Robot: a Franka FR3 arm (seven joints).
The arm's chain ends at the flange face. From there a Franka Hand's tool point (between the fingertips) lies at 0.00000 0.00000 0.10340 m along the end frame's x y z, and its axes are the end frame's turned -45 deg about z.
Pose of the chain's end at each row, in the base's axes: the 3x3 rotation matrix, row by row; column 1 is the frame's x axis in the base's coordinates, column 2 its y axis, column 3 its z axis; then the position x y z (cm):
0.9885 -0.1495 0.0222; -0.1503 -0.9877 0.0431; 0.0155 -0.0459 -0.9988; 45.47 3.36 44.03
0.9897 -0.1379 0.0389; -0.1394 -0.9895 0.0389; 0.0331 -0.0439 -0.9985; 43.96 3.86 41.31
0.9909 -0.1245 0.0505; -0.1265 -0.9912 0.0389; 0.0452 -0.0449 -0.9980; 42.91 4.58 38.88
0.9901 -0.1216 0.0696; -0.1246 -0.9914 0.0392; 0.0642 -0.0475 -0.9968; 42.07 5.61 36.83
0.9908 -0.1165 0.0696; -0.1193 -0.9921 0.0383; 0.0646 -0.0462 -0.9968; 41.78 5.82 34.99
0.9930 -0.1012 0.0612; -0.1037 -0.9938 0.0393; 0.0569 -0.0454 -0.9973; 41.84 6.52 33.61
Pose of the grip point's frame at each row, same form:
0.8047 0.5933 0.0222; 0.5921 -0.8047 0.0431; 0.0434 -0.0215 -0.9988; 45.70 3.81 33.70
0.7973 0.6023 0.0389; 0.6011 -0.7983 0.0389; 0.0544 -0.0076 -0.9985; 44.36 4.26 30.99
0.7887 0.6126 0.0505; 0.6114 -0.7903 0.0389; 0.0637 0.0002 -0.9980; 43.43 4.98 28.56
0.7861 0.6141 0.0696; 0.6129 -0.7891 0.0392; 0.0790 0.0118 -0.9968; 42.79 6.02 26.52
0.7830 0.6182 0.0696; 0.6172 -0.7859 0.0383; 0.0783 0.0130 -0.9968; 42.50 6.22 24.68
0.7737 0.6306 0.0612; 0.6294 -0.7760 0.0393; 0.0723 0.0081 -0.9973; 42.47 6.93 23.30

